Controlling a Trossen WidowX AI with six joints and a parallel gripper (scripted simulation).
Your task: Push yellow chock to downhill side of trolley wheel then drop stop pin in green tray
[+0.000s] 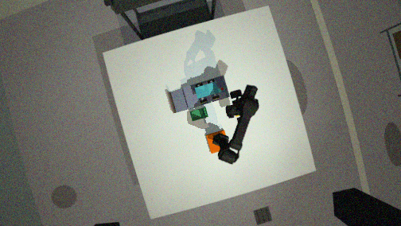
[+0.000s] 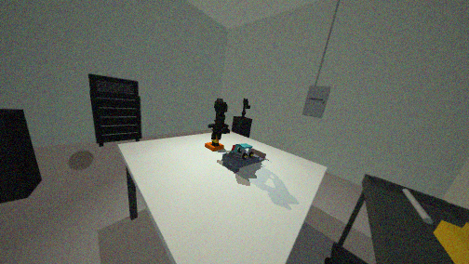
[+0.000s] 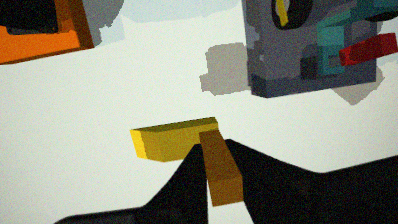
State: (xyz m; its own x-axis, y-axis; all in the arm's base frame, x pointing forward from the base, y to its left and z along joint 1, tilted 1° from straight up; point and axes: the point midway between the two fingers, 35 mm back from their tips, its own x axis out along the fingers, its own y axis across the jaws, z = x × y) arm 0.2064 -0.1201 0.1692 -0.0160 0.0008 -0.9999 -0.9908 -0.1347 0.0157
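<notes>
My gripper tip is 130 mm short of the red-headed stop pin, 60 mm to the right of it and 50 mm above it. The rest, counted from my gripper tip: yellow chock (20 mm behind, 10 mm below); then grey ramp (130 mm ahead, 160 mm to the left, 130 mm below); then teal trolley (130 mm ahead, 150 mm to the left, 60 mm below).
</notes>
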